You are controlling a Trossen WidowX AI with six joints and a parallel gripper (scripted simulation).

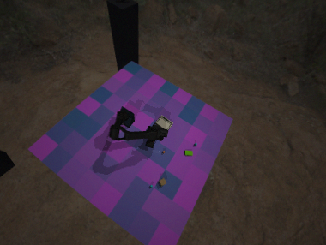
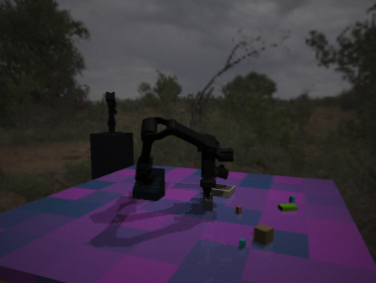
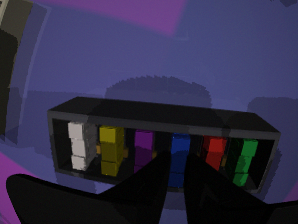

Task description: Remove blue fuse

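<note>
My gripper tip is 3 cm past the pale tray, 20 cm to the right of it and 3 cm above it. Also, from my gripper tip: small orange piece 14 cm ahead, 1 cm to the right, 2 cm below; then tan cube 28 cm ahead, 20 cm to the right, 2 cm below; then green block 30 cm ahead, 13 cm to the left, 3 cm below.
</note>
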